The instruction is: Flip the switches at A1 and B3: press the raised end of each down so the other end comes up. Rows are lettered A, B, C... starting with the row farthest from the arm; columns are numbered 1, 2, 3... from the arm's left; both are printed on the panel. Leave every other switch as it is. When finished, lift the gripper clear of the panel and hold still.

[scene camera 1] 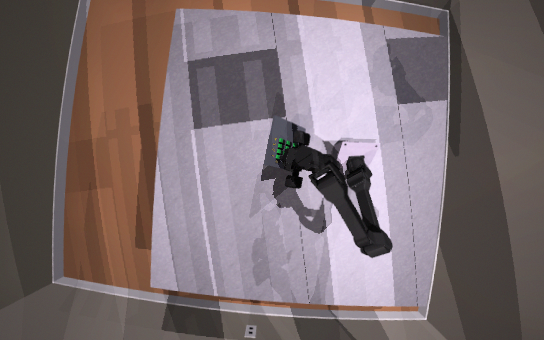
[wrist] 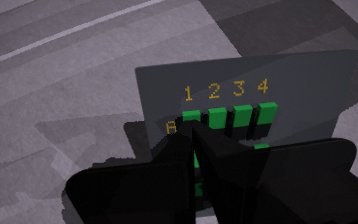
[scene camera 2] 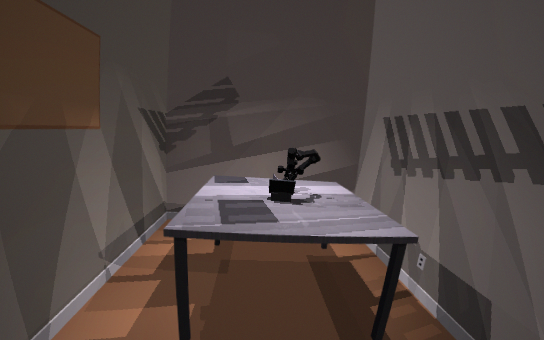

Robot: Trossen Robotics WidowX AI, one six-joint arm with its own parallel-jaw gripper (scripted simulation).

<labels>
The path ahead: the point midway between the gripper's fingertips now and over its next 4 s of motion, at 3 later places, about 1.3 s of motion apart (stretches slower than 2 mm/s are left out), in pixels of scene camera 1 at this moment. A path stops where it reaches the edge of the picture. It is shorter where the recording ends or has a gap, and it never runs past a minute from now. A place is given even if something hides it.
The gripper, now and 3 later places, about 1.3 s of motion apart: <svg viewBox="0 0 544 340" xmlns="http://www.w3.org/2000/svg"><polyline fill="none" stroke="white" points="280,157 278,157 292,155 289,148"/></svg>
</labels>
